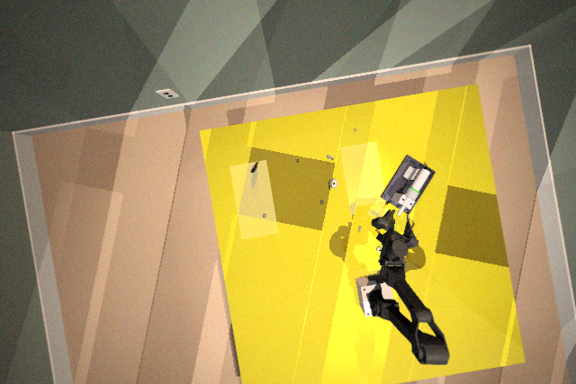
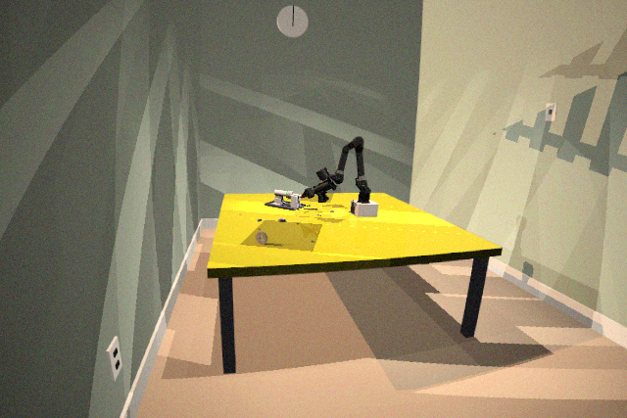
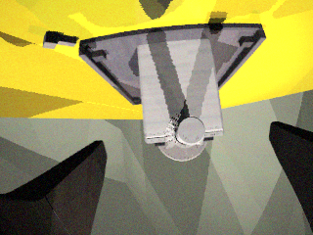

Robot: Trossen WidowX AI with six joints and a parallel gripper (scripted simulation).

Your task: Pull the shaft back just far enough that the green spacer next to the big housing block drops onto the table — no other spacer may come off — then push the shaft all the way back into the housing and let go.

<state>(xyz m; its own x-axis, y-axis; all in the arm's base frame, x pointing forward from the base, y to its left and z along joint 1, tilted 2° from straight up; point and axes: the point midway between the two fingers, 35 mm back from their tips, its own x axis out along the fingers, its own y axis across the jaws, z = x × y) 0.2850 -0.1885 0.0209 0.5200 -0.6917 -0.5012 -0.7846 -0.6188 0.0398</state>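
The grey shaft lies 50 mm ahead of my gripper tip and 70 mm to the right of it. From my gripper tip the other things lie so: green spacer 80 mm ahead, 100 mm to the right, 10 mm below.
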